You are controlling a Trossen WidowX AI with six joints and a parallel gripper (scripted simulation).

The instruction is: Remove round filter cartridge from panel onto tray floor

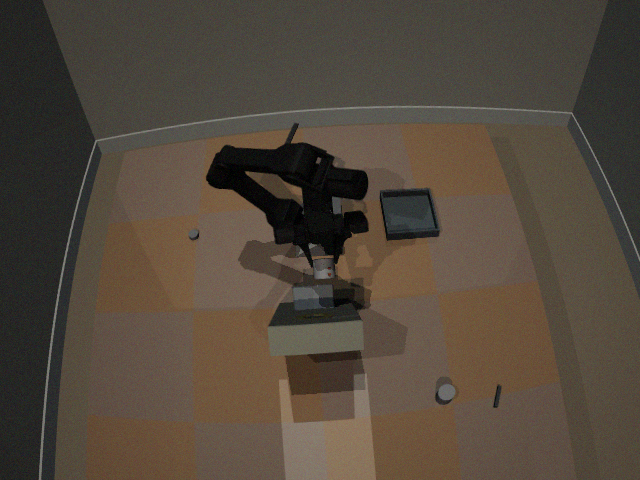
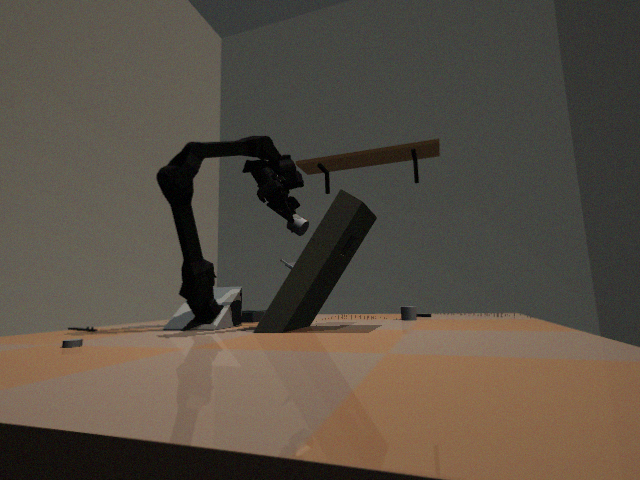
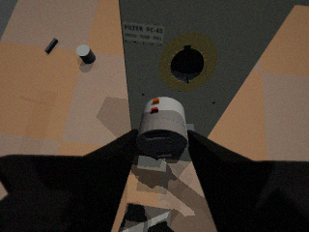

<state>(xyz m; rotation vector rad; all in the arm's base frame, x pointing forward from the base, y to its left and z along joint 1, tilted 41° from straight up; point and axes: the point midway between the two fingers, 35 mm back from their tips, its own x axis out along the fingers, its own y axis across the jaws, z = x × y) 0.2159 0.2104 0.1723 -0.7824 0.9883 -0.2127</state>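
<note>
Now: gripper tip 330 mm past the dark tray, 260 mm above it and 230 mm to the right of it. Also, from my gripper tip: service panel 120 mm below, 70 mm ahead, 20 mm to the right; then round filter cartridge right at my gripper tip.
</note>
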